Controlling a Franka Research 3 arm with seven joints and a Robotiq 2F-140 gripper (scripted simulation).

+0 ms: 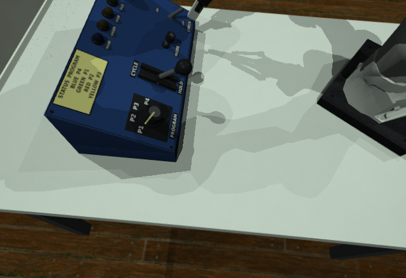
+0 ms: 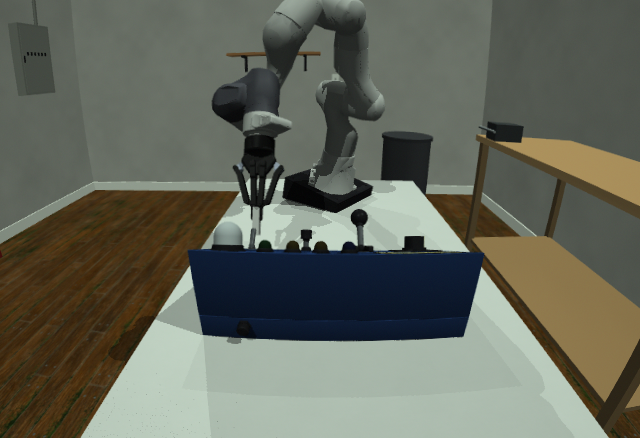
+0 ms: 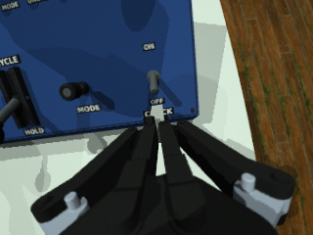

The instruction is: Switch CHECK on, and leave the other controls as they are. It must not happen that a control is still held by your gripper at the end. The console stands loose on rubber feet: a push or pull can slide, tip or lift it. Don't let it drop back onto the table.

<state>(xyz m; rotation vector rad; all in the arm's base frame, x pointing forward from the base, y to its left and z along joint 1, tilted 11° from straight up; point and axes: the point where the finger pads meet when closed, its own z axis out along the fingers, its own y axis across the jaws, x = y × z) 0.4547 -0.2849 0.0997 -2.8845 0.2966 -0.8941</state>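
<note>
Right now my hand is 60 mm short of the check toggle, 20 mm above it and 10 mm to the left of it. The rest, counted from my hand: blue console (170 mm to the left, 130 mm ahead, 40 mm below); then hold lever (230 mm to the left, 80 mm ahead, 10 mm below); then mode knob (110 mm to the left, 80 mm ahead, 10 mm below).
</note>
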